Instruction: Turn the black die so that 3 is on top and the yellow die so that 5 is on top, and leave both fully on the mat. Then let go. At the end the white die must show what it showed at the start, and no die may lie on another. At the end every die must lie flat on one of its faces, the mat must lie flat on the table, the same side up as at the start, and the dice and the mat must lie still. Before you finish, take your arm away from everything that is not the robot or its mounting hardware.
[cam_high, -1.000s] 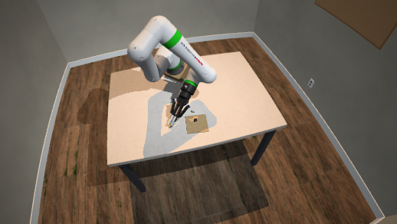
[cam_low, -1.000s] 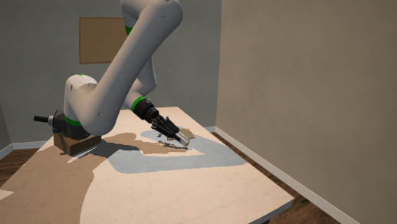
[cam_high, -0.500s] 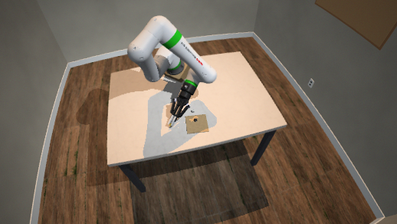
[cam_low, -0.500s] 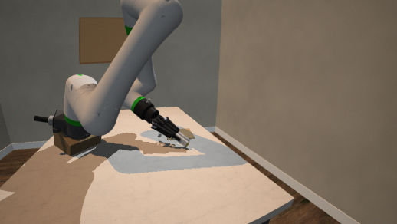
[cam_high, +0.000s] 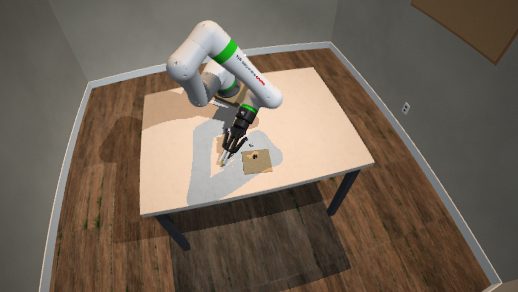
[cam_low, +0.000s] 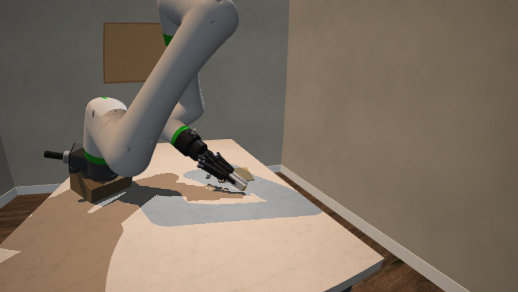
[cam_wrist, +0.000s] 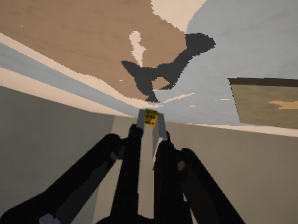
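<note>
Right now the black die is 150 mm to the left of my hand, 30 mm below it and 30 mm ahead of it. From my hand the other things lie so: tan mat: 140 mm to the left, 60 mm ahead, 40 mm below; then white die: 160 mm to the left, 50 mm behind, 30 mm below; then yellow die: 20 mm to the right, 20 mm below, 10 mm ahead.
</note>
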